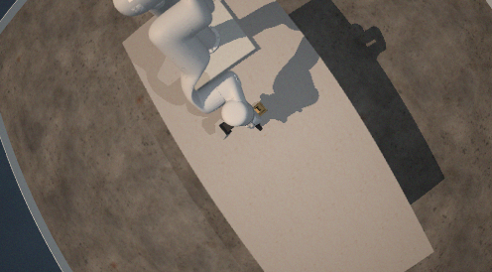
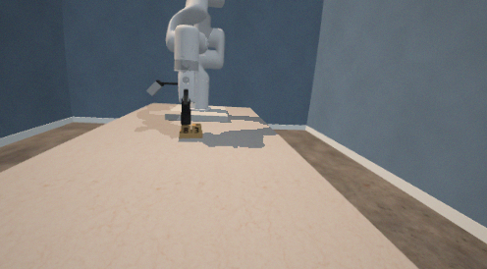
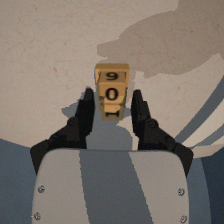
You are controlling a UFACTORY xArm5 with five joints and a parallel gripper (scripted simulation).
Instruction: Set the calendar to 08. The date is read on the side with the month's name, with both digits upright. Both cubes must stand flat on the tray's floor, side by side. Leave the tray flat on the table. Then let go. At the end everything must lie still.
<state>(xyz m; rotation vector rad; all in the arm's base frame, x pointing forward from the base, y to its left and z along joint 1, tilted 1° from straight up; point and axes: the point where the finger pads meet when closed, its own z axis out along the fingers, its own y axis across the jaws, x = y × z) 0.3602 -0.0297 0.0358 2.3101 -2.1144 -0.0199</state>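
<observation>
The wooden calendar tray lies 2 cm to the left of my hand and 6 cm below it.
</observation>
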